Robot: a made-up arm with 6 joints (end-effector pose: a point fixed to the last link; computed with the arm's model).
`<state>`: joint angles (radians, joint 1 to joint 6).
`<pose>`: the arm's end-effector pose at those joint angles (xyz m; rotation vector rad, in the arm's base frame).
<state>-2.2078 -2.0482 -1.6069 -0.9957 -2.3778 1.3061</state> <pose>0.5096 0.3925 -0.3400 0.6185 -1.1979 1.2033</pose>
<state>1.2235 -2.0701 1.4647 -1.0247 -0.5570 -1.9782</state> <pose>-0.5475 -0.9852 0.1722 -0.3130 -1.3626 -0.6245</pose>
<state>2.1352 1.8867 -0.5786 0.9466 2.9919 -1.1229</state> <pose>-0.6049 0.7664 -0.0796 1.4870 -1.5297 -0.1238</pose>
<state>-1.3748 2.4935 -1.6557 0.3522 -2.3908 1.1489</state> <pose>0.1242 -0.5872 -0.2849 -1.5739 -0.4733 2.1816</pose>
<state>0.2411 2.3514 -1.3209 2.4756 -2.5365 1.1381</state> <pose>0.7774 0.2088 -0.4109 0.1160 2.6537 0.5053</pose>
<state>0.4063 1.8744 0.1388 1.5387 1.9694 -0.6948</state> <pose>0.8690 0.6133 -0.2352 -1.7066 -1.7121 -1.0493</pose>
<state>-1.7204 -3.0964 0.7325 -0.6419 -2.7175 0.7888</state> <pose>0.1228 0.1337 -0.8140 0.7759 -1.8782 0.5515</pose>
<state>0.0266 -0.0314 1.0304 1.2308 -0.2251 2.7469</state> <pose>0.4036 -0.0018 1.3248 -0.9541 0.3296 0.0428</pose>
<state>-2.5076 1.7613 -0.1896 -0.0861 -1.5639 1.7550</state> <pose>-0.8904 -0.7547 0.2026 -0.2992 -1.1946 0.9608</pose>
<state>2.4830 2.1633 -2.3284 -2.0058 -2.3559 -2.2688</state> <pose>-0.6964 0.2693 -0.0620 0.3574 -2.2168 -1.4781</pose>
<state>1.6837 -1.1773 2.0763 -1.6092 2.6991 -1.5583</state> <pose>0.0685 -0.6548 0.6527 -0.5684 1.8322 0.1637</pose>
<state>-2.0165 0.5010 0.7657 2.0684 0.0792 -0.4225</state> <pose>-0.3471 -0.8678 1.0559 0.3737 -2.2851 0.4267</pose>
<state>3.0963 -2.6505 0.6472 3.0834 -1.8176 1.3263</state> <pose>0.7753 -0.1327 -0.4778 1.3871 -1.2541 2.4677</pose>
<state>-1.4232 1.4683 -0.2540 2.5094 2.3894 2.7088</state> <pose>0.3039 -1.0093 0.4152 -1.8790 -0.3097 0.9170</pose>
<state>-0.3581 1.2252 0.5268 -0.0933 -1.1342 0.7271</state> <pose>1.1629 -0.3697 0.5720 0.9195 -1.1256 1.5392</pose>
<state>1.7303 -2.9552 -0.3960 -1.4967 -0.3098 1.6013</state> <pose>-0.1548 -0.1170 -1.1444 0.5464 2.2855 1.1824</pose>
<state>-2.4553 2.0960 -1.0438 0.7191 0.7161 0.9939</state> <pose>-0.8608 -0.8625 -0.0756 0.4616 -2.5060 -0.0105</pose>
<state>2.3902 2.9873 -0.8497 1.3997 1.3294 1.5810</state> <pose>-0.4561 0.1097 -0.9295 0.7062 1.6971 -1.2219</pose>
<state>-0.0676 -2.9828 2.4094 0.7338 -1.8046 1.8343</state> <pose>-0.4133 -0.0489 -0.4519 1.0759 -0.2091 -1.2860</pose>
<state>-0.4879 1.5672 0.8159 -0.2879 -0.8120 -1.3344</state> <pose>1.1496 -0.5013 -0.0441 -0.2131 0.6046 0.4927</pose>
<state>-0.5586 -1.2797 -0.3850 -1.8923 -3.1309 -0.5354</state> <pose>-0.8219 0.5925 0.4481 1.8702 -1.4492 0.7177</pose>
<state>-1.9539 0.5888 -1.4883 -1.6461 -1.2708 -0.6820</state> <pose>0.1825 -0.2782 1.1681 2.2446 -1.2718 1.0510</pose>
